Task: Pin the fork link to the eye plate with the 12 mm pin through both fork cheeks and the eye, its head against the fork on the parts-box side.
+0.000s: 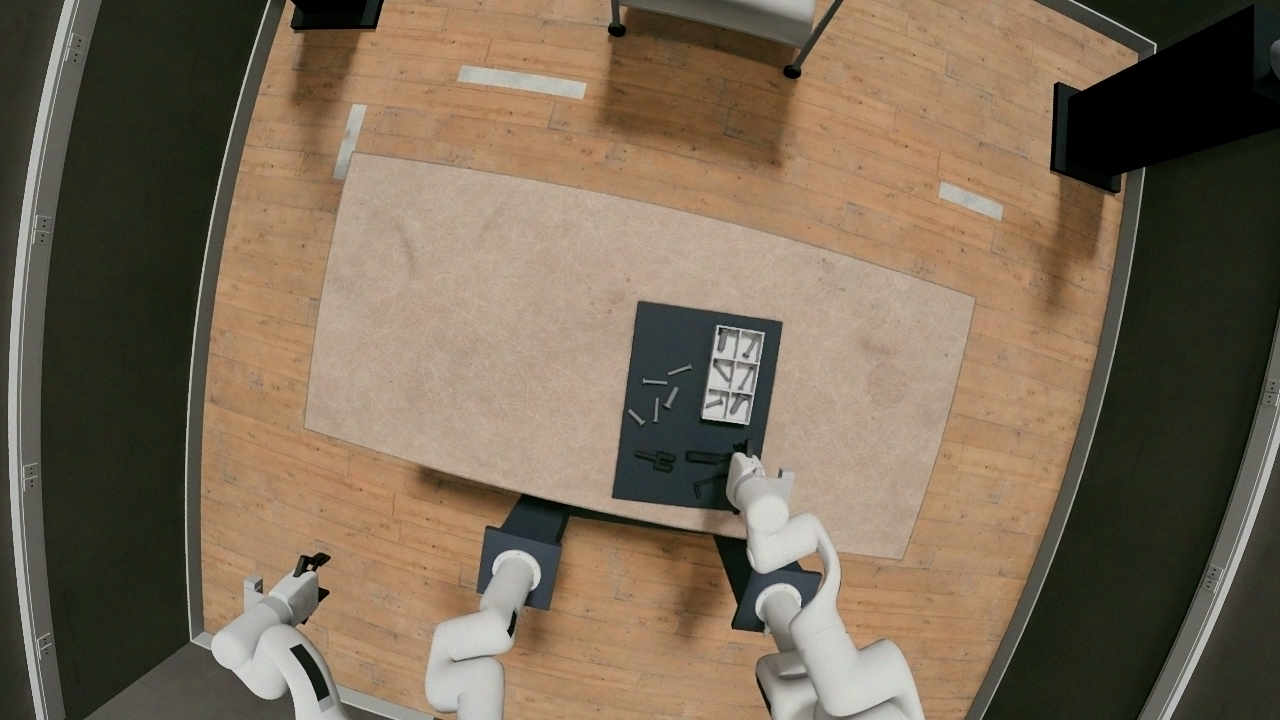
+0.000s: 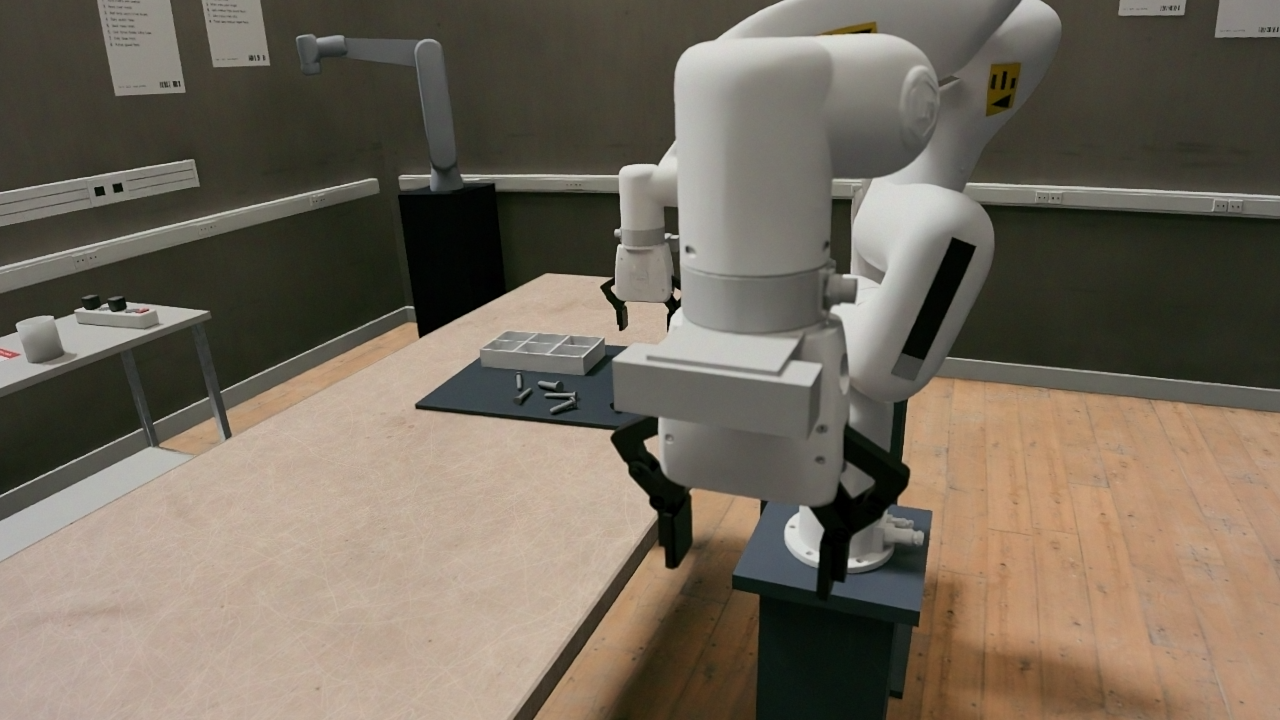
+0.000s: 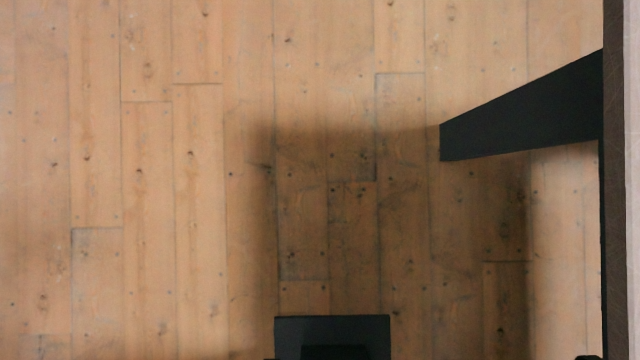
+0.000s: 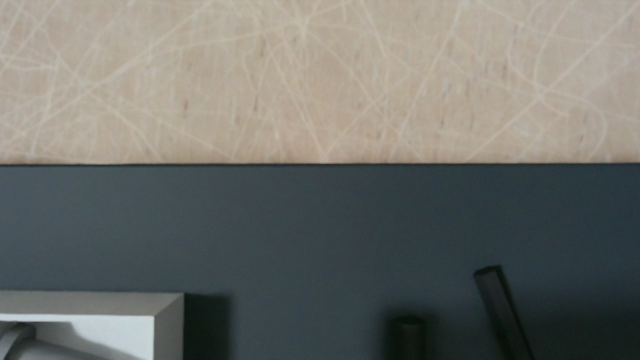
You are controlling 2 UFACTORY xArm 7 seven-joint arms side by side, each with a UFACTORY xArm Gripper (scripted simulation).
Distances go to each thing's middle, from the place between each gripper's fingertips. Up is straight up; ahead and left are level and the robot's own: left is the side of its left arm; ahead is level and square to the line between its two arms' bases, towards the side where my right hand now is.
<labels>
Now: the dark mat [image 1: 666,337] 10 cm ahead of my right hand, 10 cm to the left of it and 8 cm below it. The rest, counted from my right hand: white parts box [image 1: 727,359] (20 cm ahead, 4 cm to the left, 6 cm below).
Now: left hand [image 2: 750,571] 460 mm short of the dark mat, 780 mm to the left of it and 240 mm above it. Also, from my left hand: white parts box (560 mm ahead, 840 mm to the right, 230 mm below).
</labels>
